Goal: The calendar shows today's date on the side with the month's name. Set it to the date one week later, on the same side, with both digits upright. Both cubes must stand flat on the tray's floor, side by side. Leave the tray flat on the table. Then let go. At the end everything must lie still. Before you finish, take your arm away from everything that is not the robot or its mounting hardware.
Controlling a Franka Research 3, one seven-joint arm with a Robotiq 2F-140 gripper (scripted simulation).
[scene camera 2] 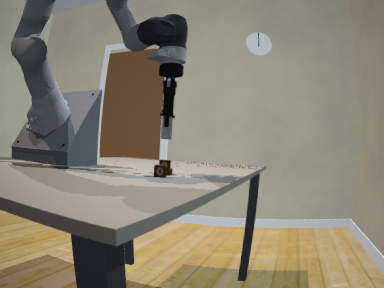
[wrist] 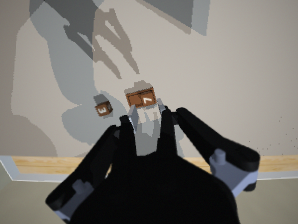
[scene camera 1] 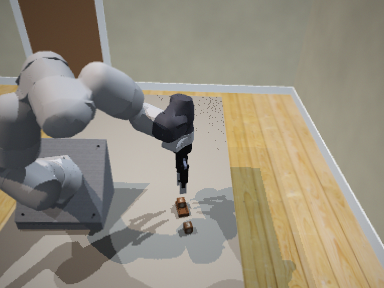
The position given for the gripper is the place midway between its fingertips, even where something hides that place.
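The gripper [scene camera 2: 166,139] [wrist: 147,107] is visible in scene camera 2 and in the wrist view.
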